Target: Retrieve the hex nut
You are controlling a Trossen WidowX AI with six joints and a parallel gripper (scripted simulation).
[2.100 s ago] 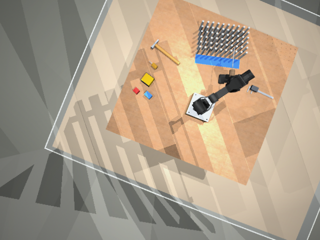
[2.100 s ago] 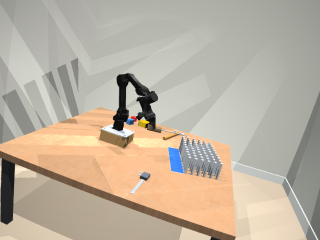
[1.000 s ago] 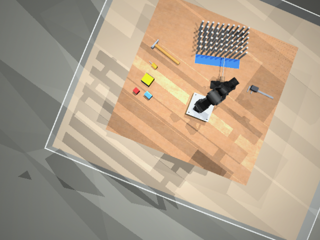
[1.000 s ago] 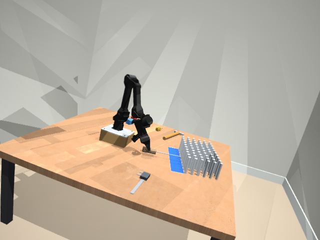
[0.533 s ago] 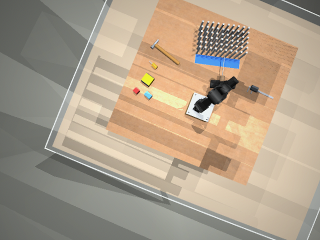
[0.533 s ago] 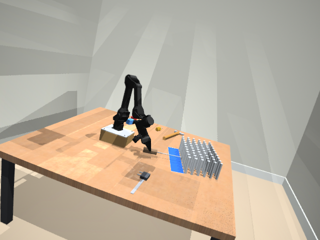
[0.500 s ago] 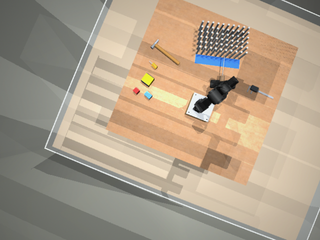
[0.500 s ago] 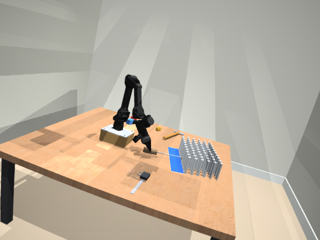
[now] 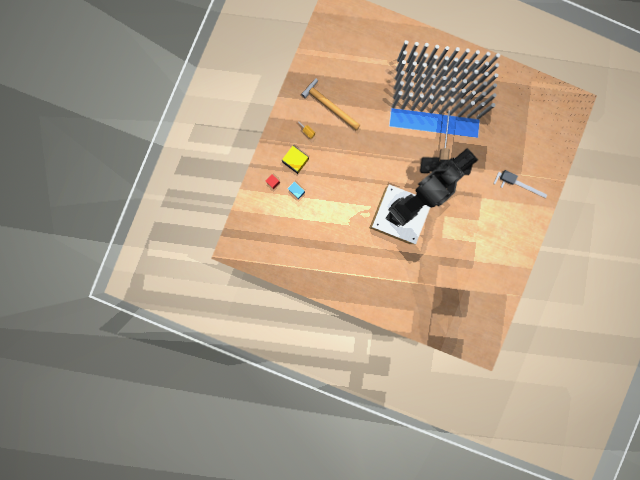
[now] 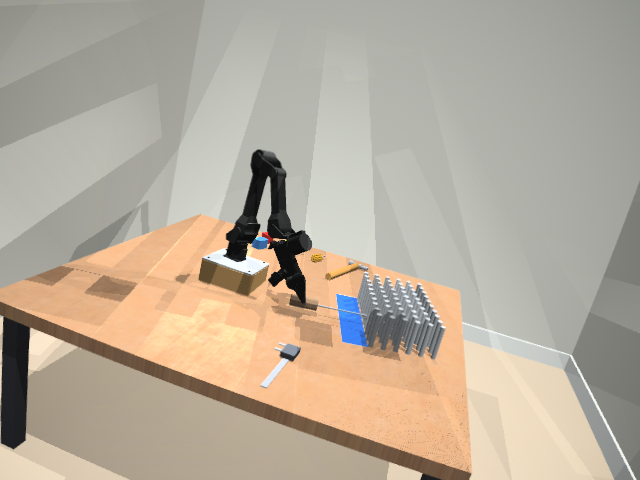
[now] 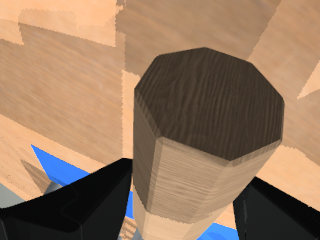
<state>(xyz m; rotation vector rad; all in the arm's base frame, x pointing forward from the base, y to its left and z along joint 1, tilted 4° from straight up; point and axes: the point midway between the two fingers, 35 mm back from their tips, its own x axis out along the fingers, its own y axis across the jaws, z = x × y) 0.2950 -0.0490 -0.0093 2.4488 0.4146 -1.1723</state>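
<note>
Now: gripper tip 130 mm short of the blue taped strip, 110 mm to the right of it and 40 mm above it. From my gripper tip the other things lie so: blue cube (440 mm behind, 450 mm to the left, 20 mm below); then grey hex nut (300 mm ahead, 150 mm to the left, 30 mm below); then yellow screwdriver (200 mm behind, 550 mm to the left, 20 mm below).
</note>
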